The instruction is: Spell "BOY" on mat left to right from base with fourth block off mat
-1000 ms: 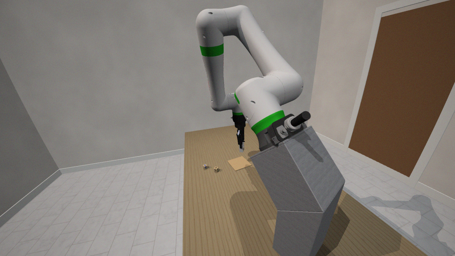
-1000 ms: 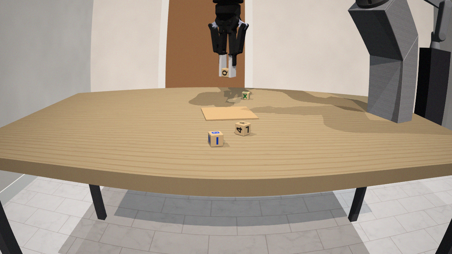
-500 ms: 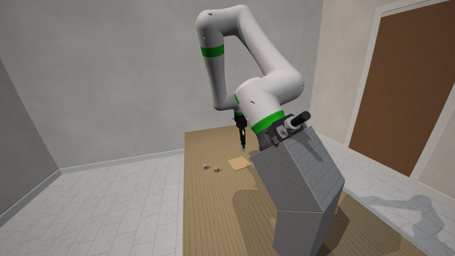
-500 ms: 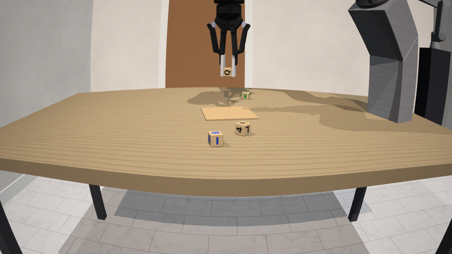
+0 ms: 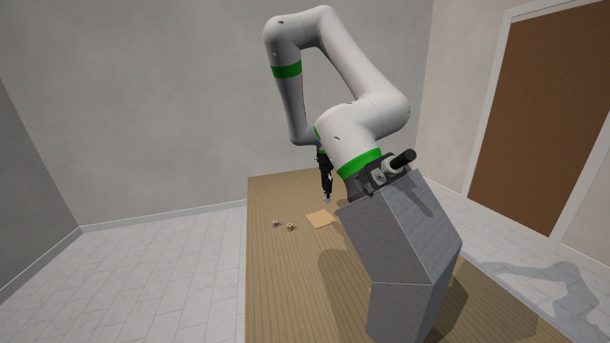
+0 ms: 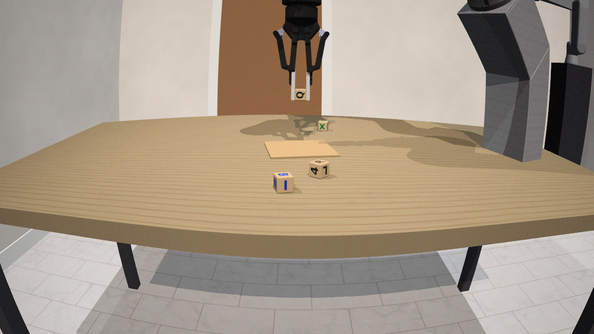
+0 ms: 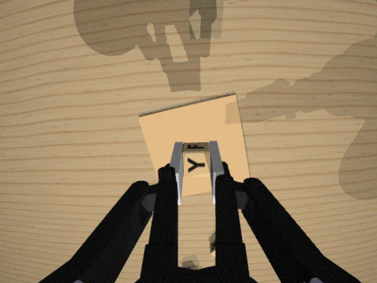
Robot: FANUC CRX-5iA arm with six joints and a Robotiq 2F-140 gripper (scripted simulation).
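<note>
The tan mat lies 14 cm below my hand, 4 cm to the left of it and 1 cm behind it. From my hand the other things lie so: block 30 cm to the left, 13 cm below, 3 cm behind.
</note>
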